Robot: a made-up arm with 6 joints.
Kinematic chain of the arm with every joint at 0, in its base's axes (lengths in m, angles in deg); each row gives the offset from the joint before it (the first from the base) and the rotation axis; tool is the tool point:
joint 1: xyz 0 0 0.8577 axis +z
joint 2: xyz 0.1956 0 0 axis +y
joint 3: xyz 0 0 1.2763 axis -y
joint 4: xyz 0 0 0.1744 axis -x
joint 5: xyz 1.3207 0 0 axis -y
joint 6: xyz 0.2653 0 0 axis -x
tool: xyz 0 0 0
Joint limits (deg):
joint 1: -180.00..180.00
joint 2: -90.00..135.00
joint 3: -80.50..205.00
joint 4: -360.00..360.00
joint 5: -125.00..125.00
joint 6: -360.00..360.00
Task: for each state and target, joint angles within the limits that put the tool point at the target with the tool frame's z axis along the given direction. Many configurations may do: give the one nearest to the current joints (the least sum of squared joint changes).
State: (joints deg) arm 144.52 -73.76 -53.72 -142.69 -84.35 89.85
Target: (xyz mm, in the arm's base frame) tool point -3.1 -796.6 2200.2 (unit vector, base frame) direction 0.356 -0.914 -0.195
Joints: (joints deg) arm 108.68 -90.00 -22.76 -99.56 -80.50 124.52
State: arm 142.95 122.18 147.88 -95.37 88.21 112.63
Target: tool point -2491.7 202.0 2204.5 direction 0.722 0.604 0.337
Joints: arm 179.80 75.78 116.86 -115.41 53.71 66.51
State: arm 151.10 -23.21 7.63 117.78 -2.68 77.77
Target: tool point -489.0 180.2 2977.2 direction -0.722 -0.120 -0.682
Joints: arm 165.35 -38.91 -0.59 103.14 -11.30 58.90
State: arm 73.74 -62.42 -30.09 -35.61 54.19 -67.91
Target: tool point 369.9 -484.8 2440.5 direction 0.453 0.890 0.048
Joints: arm 118.48 -80.73 -25.72 -21.60 74.22 -112.24
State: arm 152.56 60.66 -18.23 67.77 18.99 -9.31
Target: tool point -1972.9 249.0 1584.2 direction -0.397 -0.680 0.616
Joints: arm 172.94 12.86 -12.26 61.66 -1.16 -15.28
